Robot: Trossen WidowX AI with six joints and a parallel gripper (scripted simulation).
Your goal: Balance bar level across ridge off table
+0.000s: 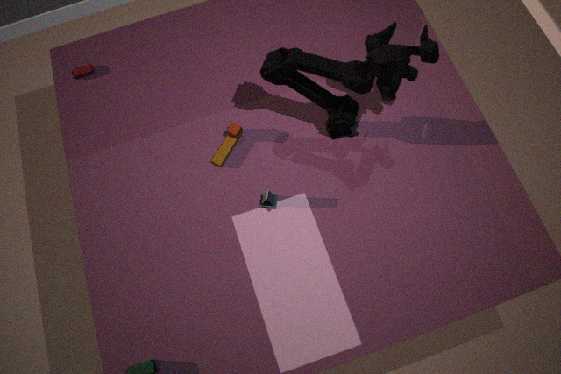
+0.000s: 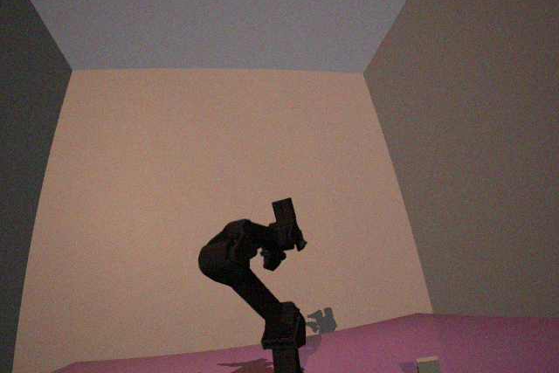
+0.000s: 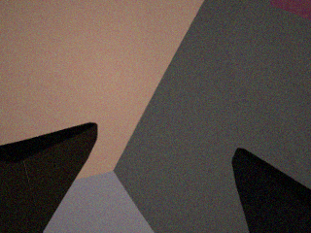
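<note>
Now: gripper tip 540 mm short of the bar and 310 mm above it. Also, from my gripper tip: green block: 950 mm ahead, 570 mm to the left, 310 mm below; then red block: 950 mm ahead, 430 mm to the right, 320 mm below.
</note>
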